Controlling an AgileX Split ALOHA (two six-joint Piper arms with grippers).
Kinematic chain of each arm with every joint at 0, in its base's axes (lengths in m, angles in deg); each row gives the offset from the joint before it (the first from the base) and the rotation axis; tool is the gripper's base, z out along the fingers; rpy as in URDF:
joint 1: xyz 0 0 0.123 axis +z
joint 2: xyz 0 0 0 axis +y
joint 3: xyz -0.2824 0 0.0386 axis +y
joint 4: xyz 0.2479 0 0.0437 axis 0.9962 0 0.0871
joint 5: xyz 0 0 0 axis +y
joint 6: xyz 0.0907 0 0.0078 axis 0.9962 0 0.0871
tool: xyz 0 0 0 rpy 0 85 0
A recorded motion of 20 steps. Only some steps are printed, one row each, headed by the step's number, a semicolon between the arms.
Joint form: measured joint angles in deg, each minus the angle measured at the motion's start. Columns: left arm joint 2, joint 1, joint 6, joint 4, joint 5, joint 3; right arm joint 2, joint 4, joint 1, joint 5, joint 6, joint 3.
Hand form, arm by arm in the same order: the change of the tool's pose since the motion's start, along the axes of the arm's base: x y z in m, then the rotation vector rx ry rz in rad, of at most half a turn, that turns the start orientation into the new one. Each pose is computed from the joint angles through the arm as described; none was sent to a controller.
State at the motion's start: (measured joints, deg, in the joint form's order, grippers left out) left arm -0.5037 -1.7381 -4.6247 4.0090 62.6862 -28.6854; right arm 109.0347 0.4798 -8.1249 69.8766 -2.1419 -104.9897
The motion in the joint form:
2: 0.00 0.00 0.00 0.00 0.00 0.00; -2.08 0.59 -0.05 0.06 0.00 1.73
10: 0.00 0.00 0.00 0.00 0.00 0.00; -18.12 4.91 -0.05 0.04 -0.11 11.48
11: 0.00 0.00 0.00 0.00 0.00 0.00; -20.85 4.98 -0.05 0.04 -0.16 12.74
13: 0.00 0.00 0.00 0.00 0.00 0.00; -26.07 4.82 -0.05 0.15 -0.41 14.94
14: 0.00 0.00 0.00 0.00 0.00 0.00; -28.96 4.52 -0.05 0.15 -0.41 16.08
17: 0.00 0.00 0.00 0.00 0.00 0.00; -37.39 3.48 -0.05 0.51 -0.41 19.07
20: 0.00 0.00 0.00 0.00 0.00 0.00; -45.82 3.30 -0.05 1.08 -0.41 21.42
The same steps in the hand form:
2: 0.0000 0.0000 0.0000 0.0000 0.0000 0.0000; -0.0089 0.0018 0.0062 0.0095 -0.0065 -0.0007
10: 0.0000 0.0000 0.0000 0.0000 0.0000 0.0000; -0.0789 0.0184 0.0608 0.0675 -0.1261 0.0073
11: 0.0000 0.0000 0.0000 0.0000 0.0000 0.0000; -0.0916 0.0203 0.0700 0.0646 -0.1516 0.0093
13: 0.0000 0.0000 0.0000 0.0000 0.0000 0.0000; -0.1169 0.0237 0.0866 0.0525 -0.2013 0.0152
14: 0.0000 0.0000 0.0000 0.0000 0.0000 0.0000; -0.1312 0.0253 0.0952 0.0428 -0.2308 0.0158
17: 0.0000 0.0000 0.0000 0.0000 0.0000 0.0000; -0.1749 0.0300 0.1174 0.0117 -0.3159 0.0164
20: 0.0000 0.0000 0.0000 0.0000 0.0000 0.0000; -0.2207 0.0364 0.1362 -0.0058 -0.4105 0.0191

